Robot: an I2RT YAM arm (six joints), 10 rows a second.
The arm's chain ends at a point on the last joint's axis. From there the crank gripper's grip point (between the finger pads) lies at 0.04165 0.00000 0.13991 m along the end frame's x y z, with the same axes.
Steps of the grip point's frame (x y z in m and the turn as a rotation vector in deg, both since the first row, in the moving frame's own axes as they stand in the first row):
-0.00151 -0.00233 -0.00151 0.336 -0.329 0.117
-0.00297 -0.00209 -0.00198 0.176 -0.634 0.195
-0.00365 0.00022 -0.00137 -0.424 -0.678 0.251
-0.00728 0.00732 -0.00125 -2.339 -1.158 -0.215
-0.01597 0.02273 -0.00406 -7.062 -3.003 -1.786
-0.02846 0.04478 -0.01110 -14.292 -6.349 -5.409
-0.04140 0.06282 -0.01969 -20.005 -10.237 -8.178
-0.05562 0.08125 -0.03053 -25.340 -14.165 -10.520
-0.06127 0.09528 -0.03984 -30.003 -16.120 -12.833
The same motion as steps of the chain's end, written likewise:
-0.00071 -0.00159 -0.00174 0.336 -0.329 0.117
-0.00142 -0.00180 -0.00243 0.176 -0.634 0.195
-0.00199 -0.00100 -0.00185 -0.424 -0.678 0.251
-0.00446 0.00174 -0.00195 -2.339 -1.158 -0.215
-0.00885 0.00659 -0.00506 -7.062 -3.003 -1.786
-0.01437 0.01294 -0.01096 -14.292 -6.349 -5.409
-0.01948 0.01811 -0.01733 -20.005 -10.237 -8.178
-0.02630 0.02429 -0.02446 -25.340 -14.165 -10.520
-0.02983 0.02833 -0.02925 -30.003 -16.120 -12.833

